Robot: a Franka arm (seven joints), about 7 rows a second.
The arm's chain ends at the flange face. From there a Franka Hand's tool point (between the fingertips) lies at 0.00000 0.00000 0.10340 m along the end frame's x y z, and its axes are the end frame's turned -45 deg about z.
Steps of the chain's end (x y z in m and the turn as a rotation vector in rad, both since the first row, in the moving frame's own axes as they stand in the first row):
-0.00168, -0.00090, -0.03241, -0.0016, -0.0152, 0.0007
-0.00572, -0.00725, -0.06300, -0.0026, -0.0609, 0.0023
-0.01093, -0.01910, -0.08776, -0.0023, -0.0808, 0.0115
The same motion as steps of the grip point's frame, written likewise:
-0.00178, -0.00282, -0.03242, 0.0096, -0.0119, 0.0007
-0.00355, -0.01344, -0.06319, 0.0412, -0.0449, 0.0023
-0.00026, -0.02700, -0.08810, 0.0555, -0.0588, 0.0115

